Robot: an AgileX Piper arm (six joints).
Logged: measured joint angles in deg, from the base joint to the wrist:
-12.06, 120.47, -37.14, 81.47, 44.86, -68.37
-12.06, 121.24, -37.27, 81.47, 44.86, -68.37
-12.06, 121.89, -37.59, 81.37, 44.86, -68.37
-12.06, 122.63, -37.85, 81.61, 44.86, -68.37
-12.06, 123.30, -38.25, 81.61, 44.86, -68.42
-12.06, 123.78, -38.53, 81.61, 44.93, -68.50
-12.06, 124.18, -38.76, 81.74, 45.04, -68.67
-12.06, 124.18, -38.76, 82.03, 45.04, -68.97
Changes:
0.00, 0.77, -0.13, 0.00, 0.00, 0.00
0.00, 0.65, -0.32, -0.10, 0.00, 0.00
0.00, 0.74, -0.26, 0.24, 0.00, 0.00
0.00, 0.67, -0.40, 0.00, 0.00, -0.05
0.00, 0.48, -0.28, 0.00, 0.07, -0.08
0.00, 0.40, -0.23, 0.13, 0.11, -0.17
0.00, 0.00, 0.00, 0.29, 0.00, -0.30

